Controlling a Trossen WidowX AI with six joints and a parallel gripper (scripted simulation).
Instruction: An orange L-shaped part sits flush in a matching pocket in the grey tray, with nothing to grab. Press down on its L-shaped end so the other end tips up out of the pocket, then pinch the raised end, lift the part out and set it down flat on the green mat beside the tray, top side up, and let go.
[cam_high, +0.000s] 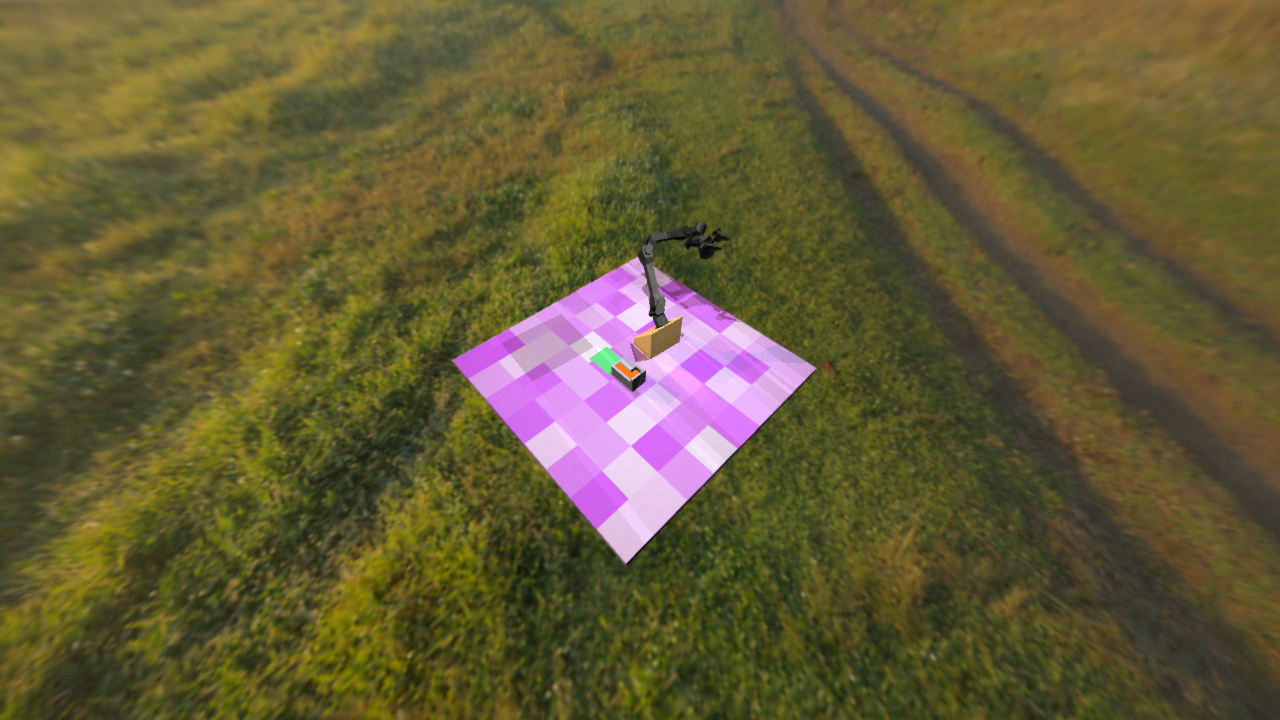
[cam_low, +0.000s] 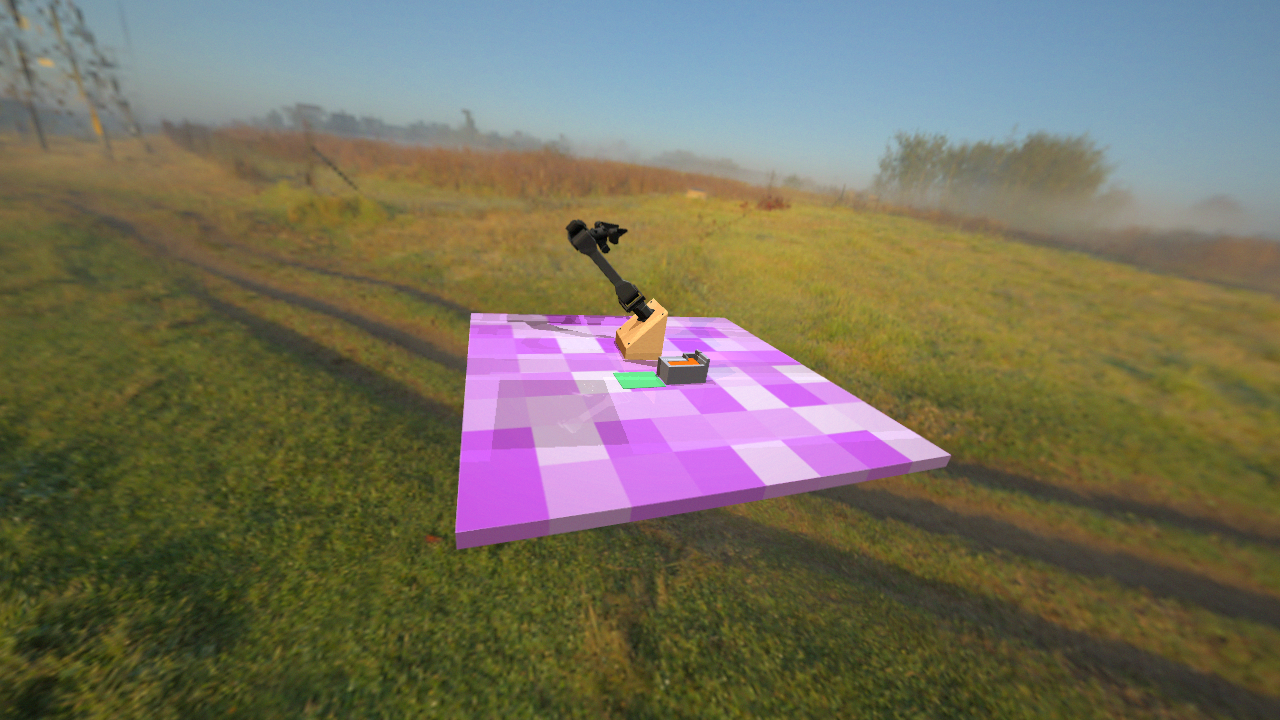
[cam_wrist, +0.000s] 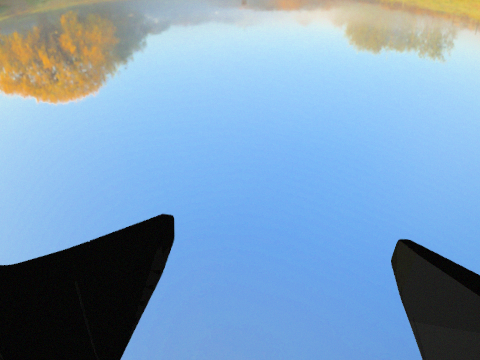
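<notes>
The orange L-shaped part is 70 cm ahead of my gripper tip, 2 cm to the right of it and 37 cm below it. Also, from my gripper tip: green mat: 68 cm ahead, 18 cm to the right, 44 cm below.
</notes>
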